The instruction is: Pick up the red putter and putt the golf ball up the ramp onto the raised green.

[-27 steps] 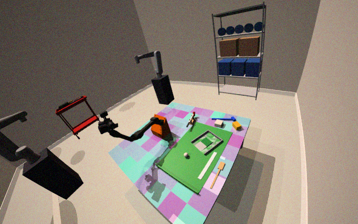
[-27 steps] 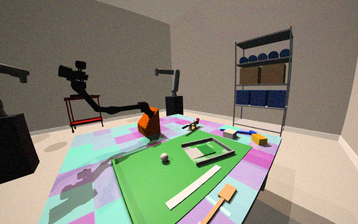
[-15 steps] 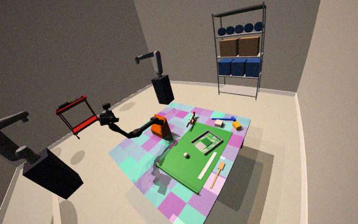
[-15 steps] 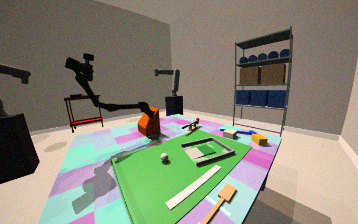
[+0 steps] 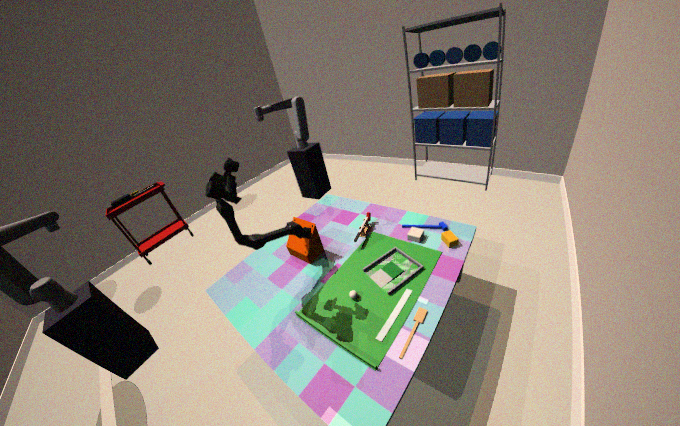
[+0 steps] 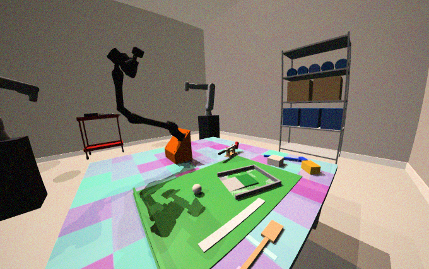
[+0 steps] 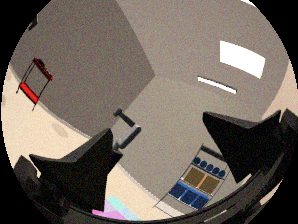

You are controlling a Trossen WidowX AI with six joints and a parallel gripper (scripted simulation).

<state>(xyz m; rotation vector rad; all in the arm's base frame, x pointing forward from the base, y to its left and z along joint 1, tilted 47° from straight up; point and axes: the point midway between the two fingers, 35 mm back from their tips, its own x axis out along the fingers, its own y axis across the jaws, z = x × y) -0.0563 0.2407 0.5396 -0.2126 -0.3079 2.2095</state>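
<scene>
My gripper tip is now 670 mm above the red putter, 490 mm to the right of it and 360 mm short of it. From my gripper tip the other things lie so: green mat 720 mm below, 610 mm ahead, 120 mm to the left; then white golf ball 700 mm below, 550 mm ahead, 10 mm to the left; then wooden stand 690 mm below, 510 mm to the left, 370 mm ahead.
</scene>
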